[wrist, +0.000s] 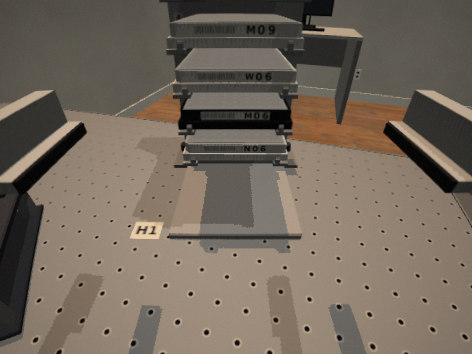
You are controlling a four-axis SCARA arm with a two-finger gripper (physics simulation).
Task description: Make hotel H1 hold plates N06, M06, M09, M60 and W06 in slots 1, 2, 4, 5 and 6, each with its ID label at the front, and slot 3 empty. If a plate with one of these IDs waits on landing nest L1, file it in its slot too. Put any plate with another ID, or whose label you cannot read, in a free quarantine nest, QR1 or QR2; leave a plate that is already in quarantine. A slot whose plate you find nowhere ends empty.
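Note:
Hotel H1 [270, 215] stands ahead in the wrist view, its base plate toward me. Counted up from the base, plate N06 [235, 148] is lowest, black-framed plate M06 [235, 116] is second, plate W06 [235, 76] is third and plate M09 [235, 30] is fourth. They lie flat on separate supports, ID labels to the front. The slots above M09 are outside the view, and slot numbers do not show. My gripper [235, 108] is open and empty, its fingers wide apart at the left and right, in front of the hotel. L1, QR1, QR2 and plate M60 do not show.
An H1 tag [146, 230] lies on the perforated table [360, 235] left of the base. A dark block [17, 265] stands at the left edge. Beyond the table are a desk [332, 33] with a monitor [319, 8], a wooden floor and grey walls.

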